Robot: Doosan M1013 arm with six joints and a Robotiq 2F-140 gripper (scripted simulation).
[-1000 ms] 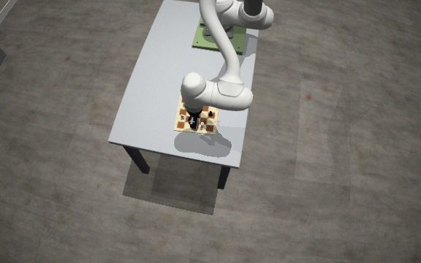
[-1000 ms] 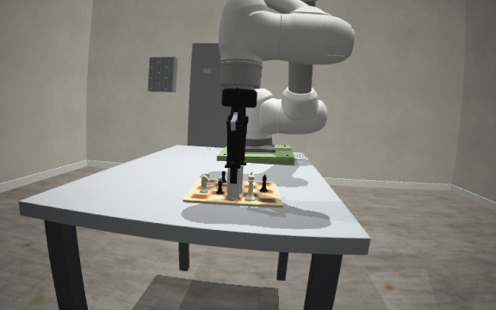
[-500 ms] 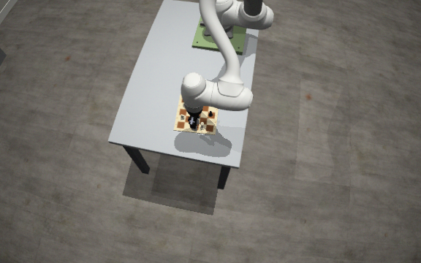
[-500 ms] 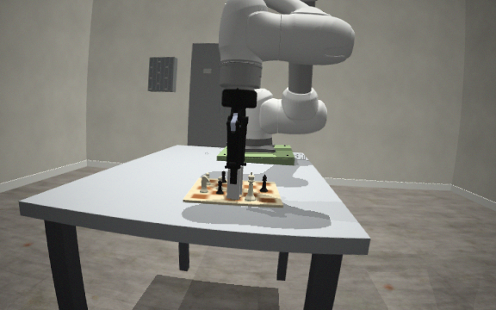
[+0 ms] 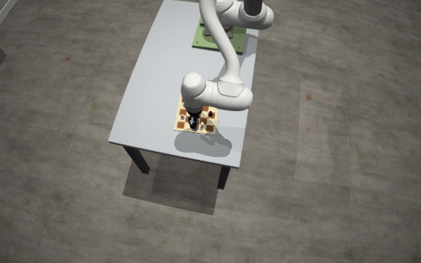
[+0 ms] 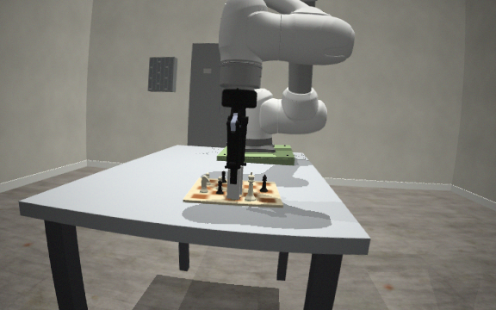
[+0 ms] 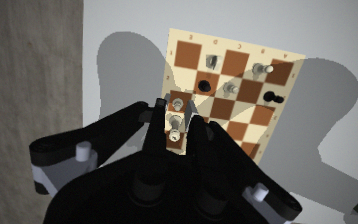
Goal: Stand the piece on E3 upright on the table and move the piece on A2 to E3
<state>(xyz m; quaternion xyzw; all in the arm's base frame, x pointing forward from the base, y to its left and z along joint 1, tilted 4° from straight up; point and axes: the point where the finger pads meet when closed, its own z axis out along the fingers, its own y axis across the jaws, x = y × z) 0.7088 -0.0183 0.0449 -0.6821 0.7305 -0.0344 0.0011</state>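
Right now my hand is 80 mm past the chessboard, 10 mm to the left of it and 40 mm above it.
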